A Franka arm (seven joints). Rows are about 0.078 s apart.
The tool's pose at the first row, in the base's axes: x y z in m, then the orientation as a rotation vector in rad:
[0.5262, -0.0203, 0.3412, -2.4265, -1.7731, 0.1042]
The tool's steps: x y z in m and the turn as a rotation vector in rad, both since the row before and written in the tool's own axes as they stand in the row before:
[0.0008, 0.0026, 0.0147, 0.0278, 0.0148, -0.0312]
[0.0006, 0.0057, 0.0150, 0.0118, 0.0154, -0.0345]
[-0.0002, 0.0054, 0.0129, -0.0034, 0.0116, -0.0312]
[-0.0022, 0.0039, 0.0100, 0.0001, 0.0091, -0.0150]
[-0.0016, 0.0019, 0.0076, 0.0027, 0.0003, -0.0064]
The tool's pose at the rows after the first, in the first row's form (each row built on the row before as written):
[0.5269, -0.0193, 0.3263, -2.3734, -1.7904, 0.1067]
[0.5301, -0.0189, 0.3106, -2.3278, -1.8178, 0.0941]
[0.5331, -0.0190, 0.2969, -2.2965, -1.8495, 0.0731]
[0.5348, -0.0208, 0.2862, -2.2788, -1.8620, 0.0605]
[0.5351, -0.0218, 0.2783, -2.2709, -1.8678, 0.0617]

